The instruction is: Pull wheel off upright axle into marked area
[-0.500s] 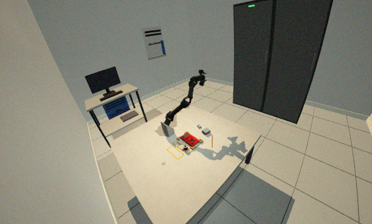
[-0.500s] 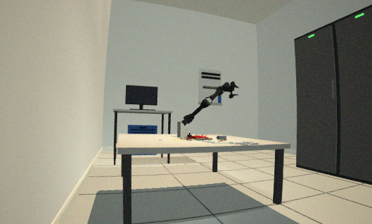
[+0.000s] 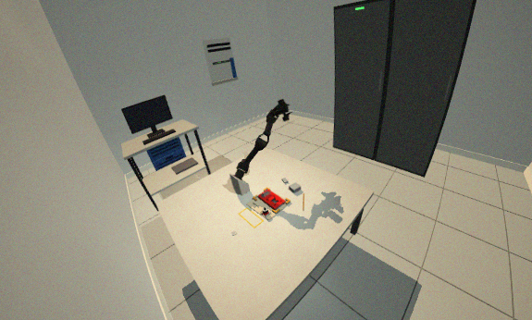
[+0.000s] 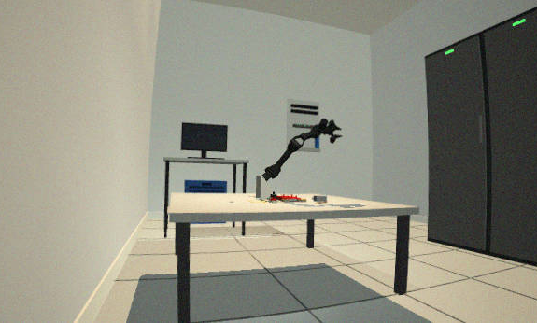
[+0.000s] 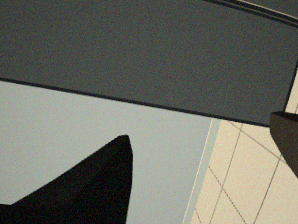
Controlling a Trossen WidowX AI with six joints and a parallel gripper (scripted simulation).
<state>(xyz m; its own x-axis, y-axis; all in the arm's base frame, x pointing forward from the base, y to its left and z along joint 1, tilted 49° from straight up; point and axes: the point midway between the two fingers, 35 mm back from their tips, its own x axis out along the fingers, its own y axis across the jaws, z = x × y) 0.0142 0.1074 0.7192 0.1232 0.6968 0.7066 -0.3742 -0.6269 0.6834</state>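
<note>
The wheel is 330 mm ahead of my gripper tip, 680 mm to the right of it and 480 mm below it. The rest, counted from my gripper tip: grey block 310 mm ahead, 360 mm to the right, 500 mm below; orange stick 460 mm ahead, 420 mm to the right, 510 mm below.
</note>
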